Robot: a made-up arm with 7 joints. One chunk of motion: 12 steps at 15 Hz.
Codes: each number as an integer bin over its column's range. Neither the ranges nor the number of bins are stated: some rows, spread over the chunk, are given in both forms.
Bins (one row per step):
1: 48 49 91 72 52 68
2: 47 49 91 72 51 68
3: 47 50 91 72 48 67
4: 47 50 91 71 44 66
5: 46 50 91 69 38 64
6: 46 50 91 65 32 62
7: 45 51 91 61 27 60
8: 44 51 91 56 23 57
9: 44 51 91 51 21 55
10: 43 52 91 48 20 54
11: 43 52 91 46 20 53
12: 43 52 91 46 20 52
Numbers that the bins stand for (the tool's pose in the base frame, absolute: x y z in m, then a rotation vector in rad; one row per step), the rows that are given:
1: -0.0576 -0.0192 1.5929 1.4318 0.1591 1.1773
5: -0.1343 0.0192 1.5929 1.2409 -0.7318 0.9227
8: -0.2111 0.0576 1.5929 0.4136 -1.6864 0.4773
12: -0.2495 0.0960 1.5929 -0.2227 -1.8773 0.1591
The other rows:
2: -0.0960 -0.0192 1.5929 1.4318 0.0955 1.1773
3: -0.0960 0.0192 1.5929 1.4318 -0.0955 1.1136
4: -0.0960 0.0192 1.5929 1.3682 -0.3500 1.0500
6: -0.1343 0.0192 1.5929 0.9864 -1.1136 0.7955
7: -0.1727 0.0576 1.5929 0.7318 -1.4318 0.6682
9: -0.2111 0.0576 1.5929 0.0955 -1.8136 0.3500
10: -0.2495 0.0960 1.5929 -0.0955 -1.8773 0.2864
11: -0.2495 0.0960 1.5929 -0.2227 -1.8773 0.2227

